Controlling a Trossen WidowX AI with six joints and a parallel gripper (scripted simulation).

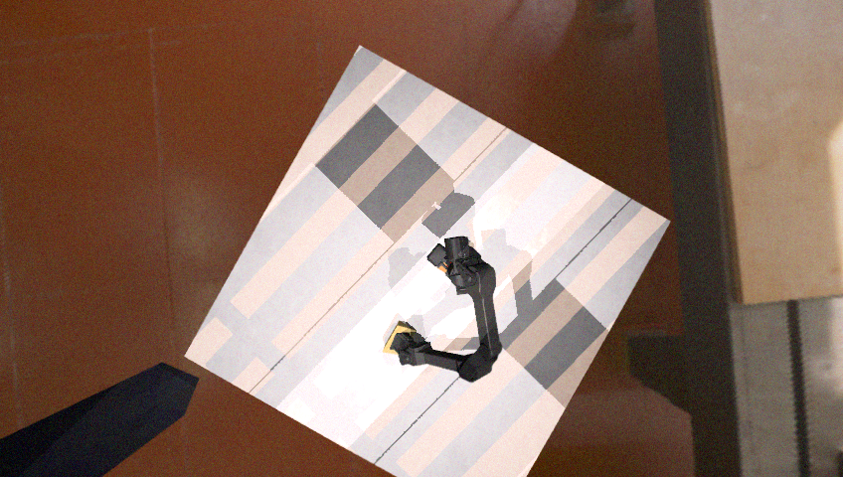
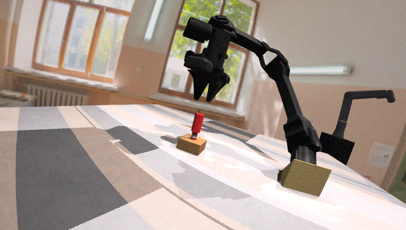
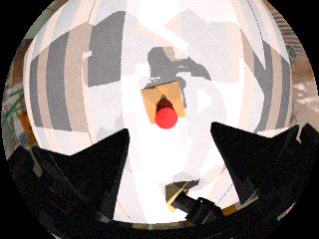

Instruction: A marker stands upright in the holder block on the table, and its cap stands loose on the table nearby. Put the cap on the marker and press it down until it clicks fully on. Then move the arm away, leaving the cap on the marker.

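Now: gripper tip 6 cm above the red cap. Also, from my gripper tip: brown holder block: 13 cm below.
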